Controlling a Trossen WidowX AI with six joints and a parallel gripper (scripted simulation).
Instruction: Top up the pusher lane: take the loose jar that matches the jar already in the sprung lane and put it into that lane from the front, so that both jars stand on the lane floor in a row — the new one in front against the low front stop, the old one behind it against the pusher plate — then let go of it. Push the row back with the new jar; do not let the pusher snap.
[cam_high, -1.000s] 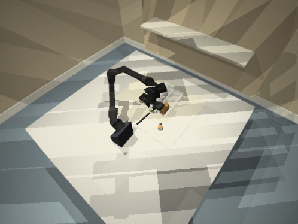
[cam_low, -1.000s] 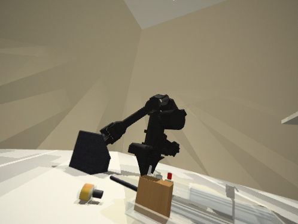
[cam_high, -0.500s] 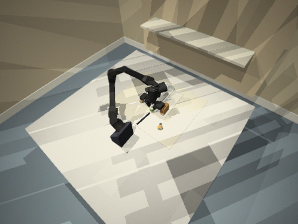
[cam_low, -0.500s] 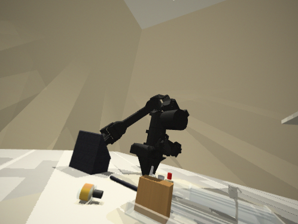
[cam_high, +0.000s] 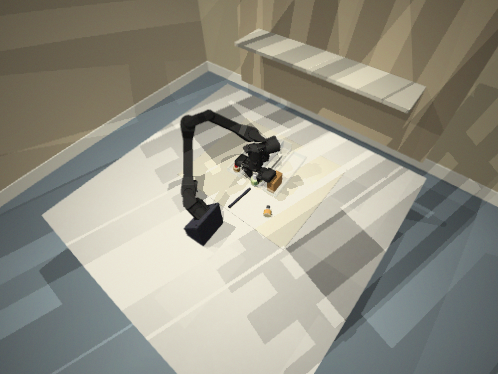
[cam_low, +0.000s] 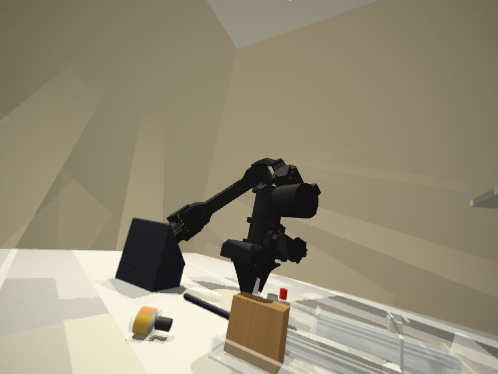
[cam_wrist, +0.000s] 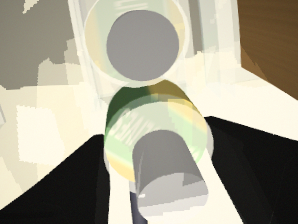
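The brown block is 50 mm ahead of my gripper tip, 80 mm to the right of it and 10 mm below it. The rest, counted from my gripper tip: black rod (100 mm behind, 10 mm to the left, 40 mm below).
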